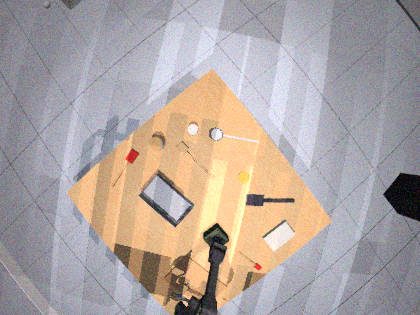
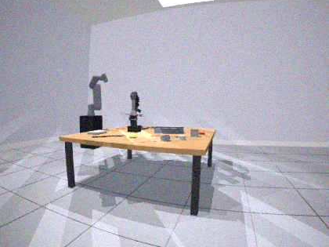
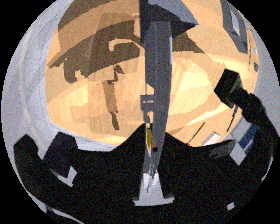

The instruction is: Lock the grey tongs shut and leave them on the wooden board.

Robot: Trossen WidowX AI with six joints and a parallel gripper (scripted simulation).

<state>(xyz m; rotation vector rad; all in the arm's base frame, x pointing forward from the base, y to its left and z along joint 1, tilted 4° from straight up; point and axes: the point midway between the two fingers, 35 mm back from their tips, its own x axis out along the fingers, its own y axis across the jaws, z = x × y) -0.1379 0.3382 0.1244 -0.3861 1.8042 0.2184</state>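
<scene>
Now: gripper tip 130 mm above the wooden board and 10 mm to the right of it. The rest, counted from my gripper tip: white block (610 mm to the right, 150 mm behind, 130 mm below); then dark spatula (720 mm to the right, 140 mm below, 80 mm ahead); then grey roasting tin (540 mm ahead, 280 mm to the right, 110 mm below).
</scene>
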